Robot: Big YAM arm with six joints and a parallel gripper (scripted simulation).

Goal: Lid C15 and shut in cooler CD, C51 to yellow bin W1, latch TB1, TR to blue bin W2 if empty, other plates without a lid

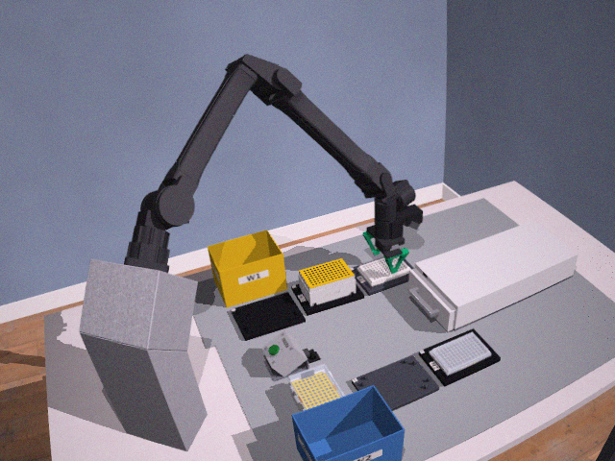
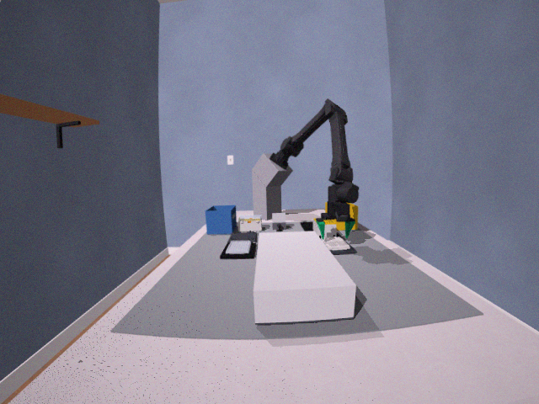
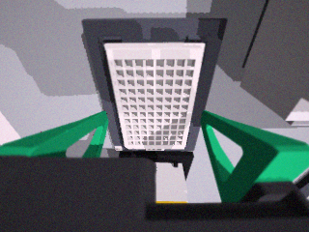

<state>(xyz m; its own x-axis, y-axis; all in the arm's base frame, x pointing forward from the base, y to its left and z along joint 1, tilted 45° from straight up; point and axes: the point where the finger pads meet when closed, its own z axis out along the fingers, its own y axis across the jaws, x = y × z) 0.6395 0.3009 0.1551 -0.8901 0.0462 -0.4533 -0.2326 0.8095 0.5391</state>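
Now: hand 3 cm above the white assay plate. Also, from my hand: N1 label: 7 cm behind, 3 cm below, 2 cm to the right; clear plate lid: 16 cm to the right, 16 cm ahead, 2 cm below; tip rack TR: 18 cm behind, 5 cm to the right, 1 cm above.
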